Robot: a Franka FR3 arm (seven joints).
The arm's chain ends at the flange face. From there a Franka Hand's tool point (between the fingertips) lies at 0.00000 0.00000 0.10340 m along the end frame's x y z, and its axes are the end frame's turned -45 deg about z.
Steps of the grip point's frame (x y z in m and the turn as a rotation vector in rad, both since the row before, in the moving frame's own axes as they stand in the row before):
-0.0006, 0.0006, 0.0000, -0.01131, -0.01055, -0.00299
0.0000, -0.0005, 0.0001, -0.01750, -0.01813, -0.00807
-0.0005, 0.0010, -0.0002, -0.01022, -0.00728, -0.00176
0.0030, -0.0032, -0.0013, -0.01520, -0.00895, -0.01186
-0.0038, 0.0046, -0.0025, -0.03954, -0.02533, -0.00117
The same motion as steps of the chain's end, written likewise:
-0.0001, -0.0007, 0.0000, -0.01546, 0.00054, -0.00299
-0.0003, -0.0030, 0.0001, -0.02519, -0.00045, -0.00807
0.0001, -0.0002, -0.0002, -0.01237, 0.00208, -0.00176
-0.0006, -0.0061, -0.0013, -0.01708, 0.00442, -0.01186
-0.0005, 0.0012, -0.0024, -0.04587, 0.01005, -0.00117

